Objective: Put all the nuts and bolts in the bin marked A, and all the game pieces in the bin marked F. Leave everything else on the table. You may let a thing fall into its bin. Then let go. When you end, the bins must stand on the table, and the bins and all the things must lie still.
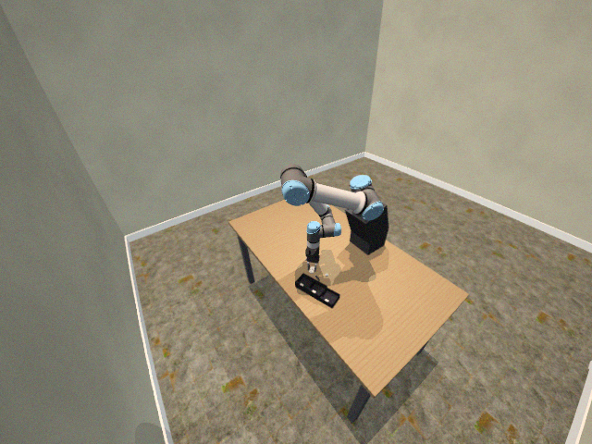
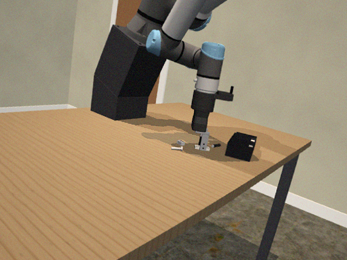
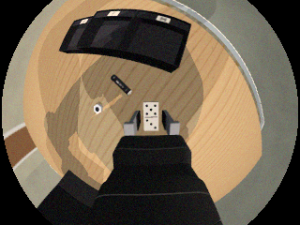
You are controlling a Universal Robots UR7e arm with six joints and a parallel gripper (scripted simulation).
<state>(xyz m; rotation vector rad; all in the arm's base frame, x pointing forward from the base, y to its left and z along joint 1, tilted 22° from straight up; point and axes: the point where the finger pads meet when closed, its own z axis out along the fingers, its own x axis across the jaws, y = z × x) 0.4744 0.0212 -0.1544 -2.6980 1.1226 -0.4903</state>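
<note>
My gripper is now 1 cm above the white speckled piece. Round my hand: bolt (2 cm behind, 10 cm to the right, 1 cm below); small ring-shaped piece (6 cm behind, 8 cm to the left, 2 cm below); black bin (6 cm ahead, 16 cm to the left).
</note>
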